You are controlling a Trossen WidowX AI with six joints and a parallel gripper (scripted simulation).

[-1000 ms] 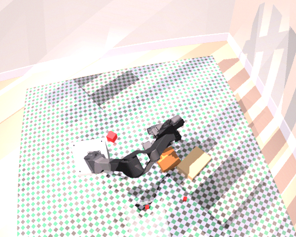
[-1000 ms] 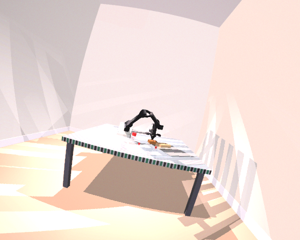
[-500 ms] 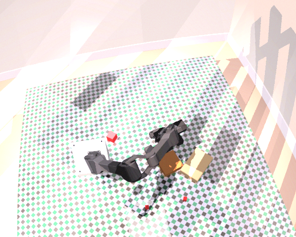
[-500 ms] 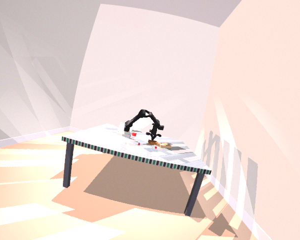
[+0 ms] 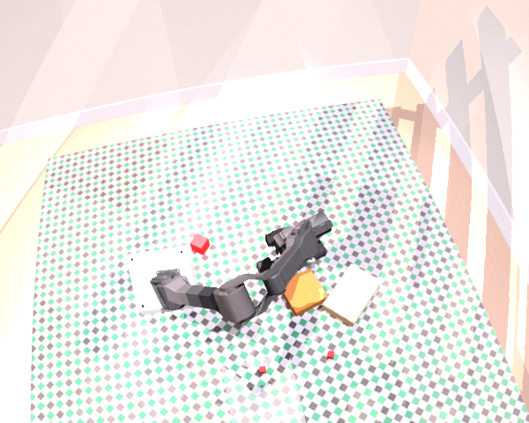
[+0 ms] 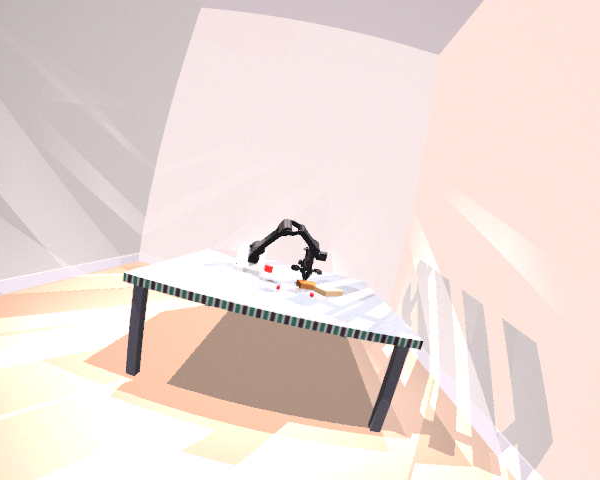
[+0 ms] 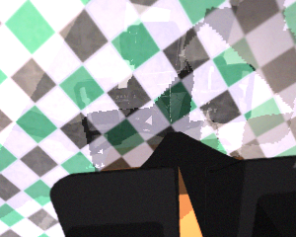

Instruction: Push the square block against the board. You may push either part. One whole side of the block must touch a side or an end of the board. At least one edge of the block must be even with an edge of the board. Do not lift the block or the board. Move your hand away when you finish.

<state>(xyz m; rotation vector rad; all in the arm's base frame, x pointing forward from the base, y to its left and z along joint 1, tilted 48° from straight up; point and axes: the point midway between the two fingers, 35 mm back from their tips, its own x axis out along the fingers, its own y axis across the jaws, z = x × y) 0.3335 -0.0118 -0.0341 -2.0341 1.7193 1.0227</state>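
Now: the orange square block 2 cm ahead of my gripper tip, 7 cm to the right of it and 1 cm above it. Also, from my gripper tip: red cube (25 cm behind, 13 cm to the left, 1 cm above); then pale tan board (15 cm ahead, 10 cm to the right, 1 cm above).
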